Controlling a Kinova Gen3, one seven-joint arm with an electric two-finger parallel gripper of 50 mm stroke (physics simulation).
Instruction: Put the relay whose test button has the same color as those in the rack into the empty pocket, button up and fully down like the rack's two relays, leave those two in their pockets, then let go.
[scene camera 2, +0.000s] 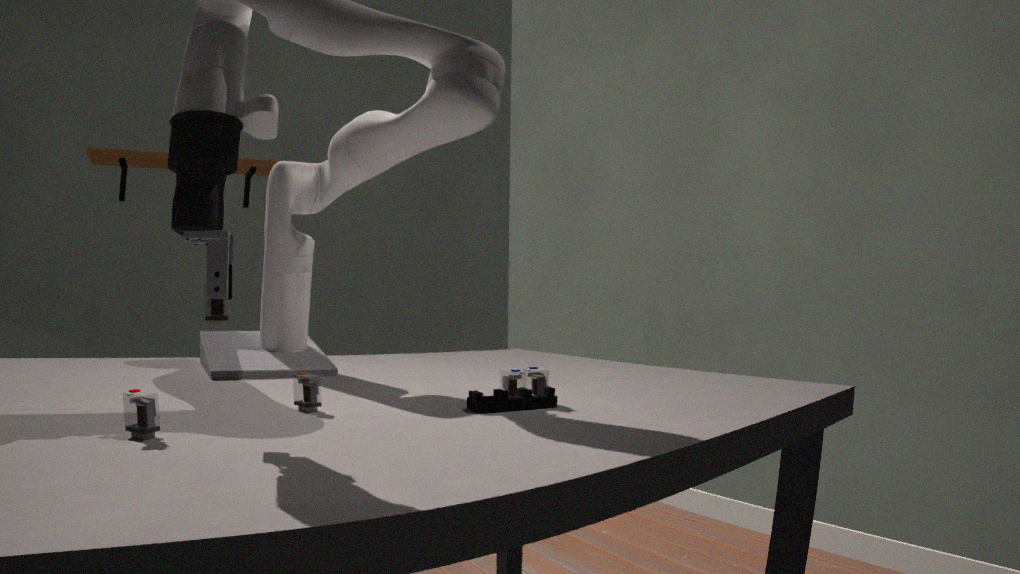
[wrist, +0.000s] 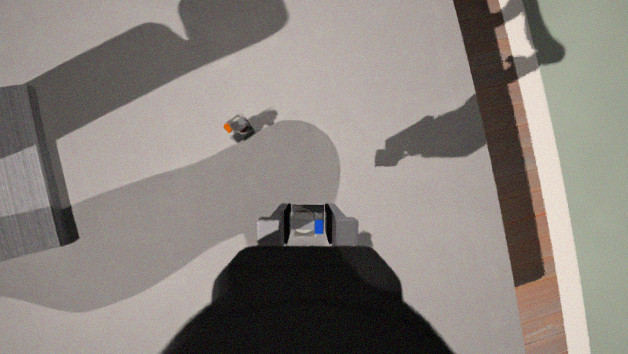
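Where they show: gripper, fingertip midpoint: (scene camera 2: 219, 299) (wrist: 308, 217); arm's base, link origin: (scene camera 2: 283, 344).
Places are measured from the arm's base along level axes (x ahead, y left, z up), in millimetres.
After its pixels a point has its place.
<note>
My gripper (scene camera 2: 217, 303) @(x 471, y -111, z 87 mm) (wrist: 308, 217) @(x 471, y -111, z 87 mm) is shut on the relay with the blue button and holds it upright, high above the table at the left in the scene view. The held relay (scene camera 2: 216, 309) @(x 485, y -114, z 77 mm) (wrist: 303, 228) @(x 467, y -117, z 102 mm) has a clear case; its blue button shows in the wrist view, and its dark base points down in the scene view. The black rack (scene camera 2: 485, 404) @(x 463, y 189, z -31 mm) stands on the table at the right in the scene view, well away from the gripper. Two relays (scene camera 2: 511, 384) @(x 461, y 224, z -10 mm) (scene camera 2: 537, 382) @(x 463, y 259, z -9 mm) with blue buttons stand in it; the empty pocket is at its left end. The rack does not show in the wrist view.
A relay with an orange button (scene camera 2: 307, 394) @(x 413, y -12, z -20 mm) (wrist: 241, 128) @(x 406, y -16, z 0 mm) stands on the table (scene camera 2: 399, 471) @(x 645, y 26, z -42 mm) (wrist: 400, 210) @(x 600, y -140, z -42 mm) between the gripper and the rack. A relay with a red button (scene camera 2: 141, 416) @(x 524, y -189, z -19 mm) stands at the left in the scene view. The arm's base plate (scene camera 2: 274, 374) @(x 134, y -29, z -36 mm) (wrist: 20, 190) @(x 108, y -58, z -23 mm) is behind.
</note>
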